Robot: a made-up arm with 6 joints. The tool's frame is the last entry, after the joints. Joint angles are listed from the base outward.
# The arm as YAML. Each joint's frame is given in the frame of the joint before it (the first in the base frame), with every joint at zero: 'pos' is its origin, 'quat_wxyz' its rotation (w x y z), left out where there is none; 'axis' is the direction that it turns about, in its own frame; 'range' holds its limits. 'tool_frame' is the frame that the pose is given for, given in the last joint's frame.
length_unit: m
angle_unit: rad
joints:
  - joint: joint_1
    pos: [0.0, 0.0, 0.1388]
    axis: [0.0, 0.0, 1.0]
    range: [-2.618, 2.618]
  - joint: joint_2
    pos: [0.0, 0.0, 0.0]
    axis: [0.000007, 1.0, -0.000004]
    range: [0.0, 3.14]
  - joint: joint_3
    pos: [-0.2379, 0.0, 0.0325]
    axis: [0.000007, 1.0, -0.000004]
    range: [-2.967, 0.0]
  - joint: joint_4
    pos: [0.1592, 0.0, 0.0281]
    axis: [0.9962, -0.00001, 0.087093]
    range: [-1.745, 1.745]
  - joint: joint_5
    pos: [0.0, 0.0, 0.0]
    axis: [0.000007, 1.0, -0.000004]
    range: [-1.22, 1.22]
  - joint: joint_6
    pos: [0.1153, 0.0, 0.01]
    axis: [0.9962, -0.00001, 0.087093]
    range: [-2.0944, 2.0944]
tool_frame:
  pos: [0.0, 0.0, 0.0]
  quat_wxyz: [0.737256, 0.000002, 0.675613, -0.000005]
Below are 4 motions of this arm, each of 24 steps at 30 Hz.
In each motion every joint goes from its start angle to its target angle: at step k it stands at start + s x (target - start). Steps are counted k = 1, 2, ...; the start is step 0. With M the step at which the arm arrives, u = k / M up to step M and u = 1 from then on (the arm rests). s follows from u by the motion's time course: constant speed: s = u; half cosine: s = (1 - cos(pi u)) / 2; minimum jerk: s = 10 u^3 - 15 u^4 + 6 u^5.
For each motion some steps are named. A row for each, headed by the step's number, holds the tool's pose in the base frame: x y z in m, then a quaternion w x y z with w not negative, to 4 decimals.
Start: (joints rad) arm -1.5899 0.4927 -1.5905 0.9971 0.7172 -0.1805
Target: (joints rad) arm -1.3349 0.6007 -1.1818 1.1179 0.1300 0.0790
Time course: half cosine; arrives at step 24
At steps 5, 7, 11, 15, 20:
5: 0.0594 0.0644 0.5008 0.8522 0.2555 0.3812 -0.2514
7: 0.0543 0.0551 0.5012 0.8625 0.2715 0.3625 -0.2258
11: 0.0422 0.0302 0.4991 0.8814 0.3150 0.3124 -0.1622
15: 0.0313 0.0027 0.4920 0.8898 0.3638 0.2567 -0.0997
20: 0.0231 -0.0229 0.4808 0.8875 0.4107 0.2033 -0.0484

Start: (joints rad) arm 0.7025 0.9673 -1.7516 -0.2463 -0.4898 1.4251
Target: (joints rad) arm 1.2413 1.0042 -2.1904 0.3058 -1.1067 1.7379
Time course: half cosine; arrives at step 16
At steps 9, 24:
9: -0.0402 -0.0802 0.6126 0.2127 -0.0329 -0.1971 0.9565
24: -0.0177 -0.1480 0.5936 0.0422 0.0003 0.4013 -0.9150

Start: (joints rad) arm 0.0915 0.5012 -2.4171 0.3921 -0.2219 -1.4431
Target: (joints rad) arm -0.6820 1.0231 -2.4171 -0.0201 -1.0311 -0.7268
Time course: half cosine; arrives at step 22
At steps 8, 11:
8: -0.3022 0.0271 0.5463 0.8013 0.1970 -0.2985 -0.4795
11: -0.2645 0.0674 0.5639 0.7652 0.1681 -0.3489 -0.5143

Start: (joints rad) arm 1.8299 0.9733 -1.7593 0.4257 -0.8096 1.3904
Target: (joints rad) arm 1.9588 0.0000 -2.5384 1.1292 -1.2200 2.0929
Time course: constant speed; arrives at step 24
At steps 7, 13, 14, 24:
7: 0.1130 -0.1826 0.5581 0.4015 -0.2095 0.3196 -0.8324
13: 0.1763 -0.2946 0.4637 0.5430 -0.1844 0.5398 -0.6162
14: 0.1860 -0.3087 0.4439 0.5612 -0.1740 0.5711 -0.5732
24: 0.2584 -0.3725 0.2177 0.6349 0.0073 0.7679 -0.0843

